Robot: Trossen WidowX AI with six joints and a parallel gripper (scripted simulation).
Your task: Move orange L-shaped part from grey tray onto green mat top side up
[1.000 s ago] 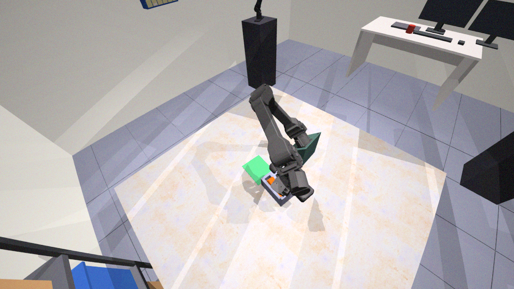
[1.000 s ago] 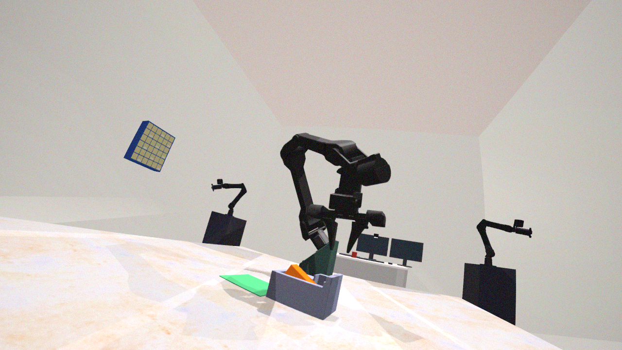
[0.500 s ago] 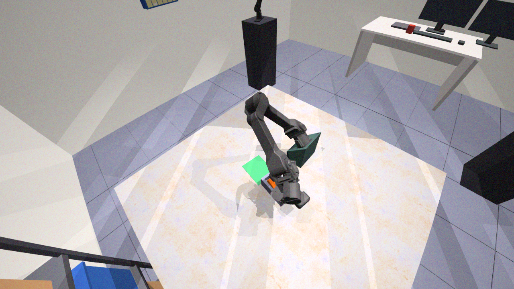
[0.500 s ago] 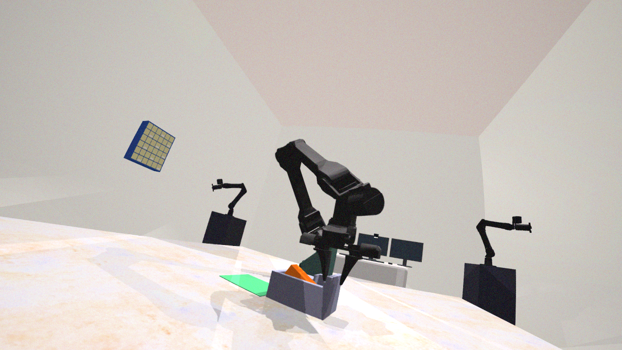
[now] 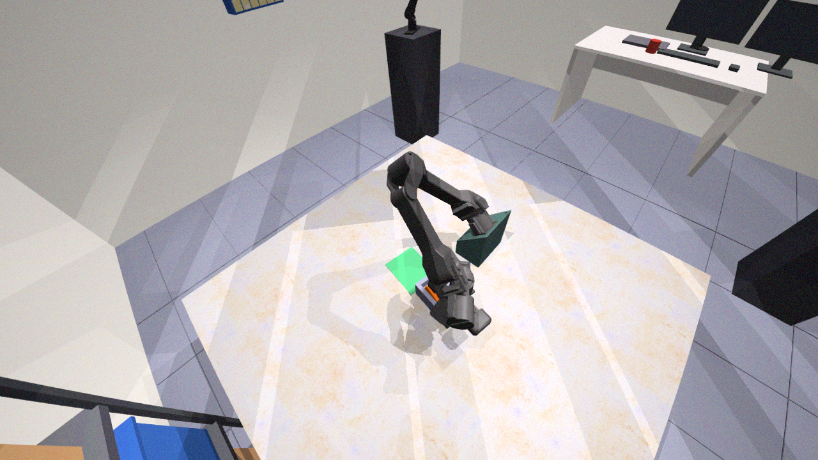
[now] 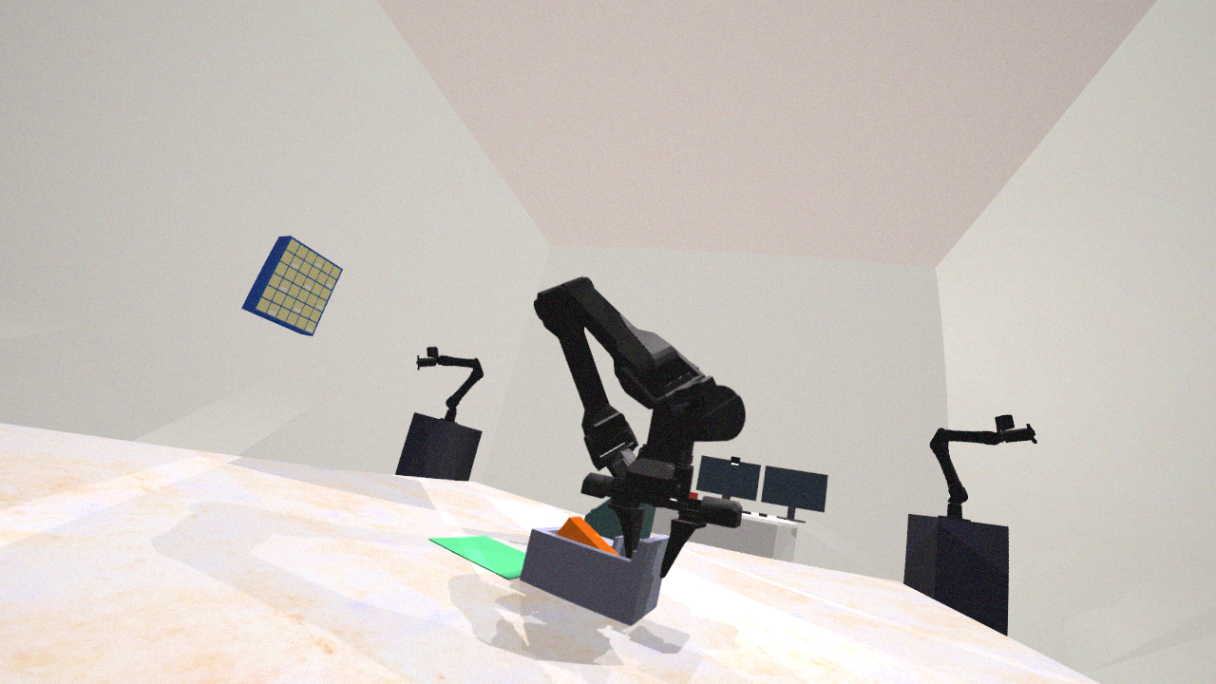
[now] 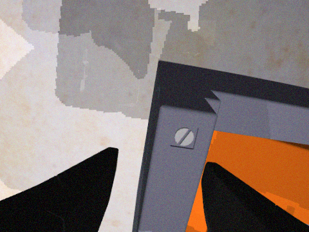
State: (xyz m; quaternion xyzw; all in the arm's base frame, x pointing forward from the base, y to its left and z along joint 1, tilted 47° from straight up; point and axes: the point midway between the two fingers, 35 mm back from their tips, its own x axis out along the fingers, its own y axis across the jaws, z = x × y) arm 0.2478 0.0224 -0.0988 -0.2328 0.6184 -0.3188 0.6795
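Right now the orange L-shaped part is 2 cm behind my gripper tip and 5 cm to the right of it. Also, from my gripper tip: green mat 4 cm behind, 22 cm to the right, 6 cm below.
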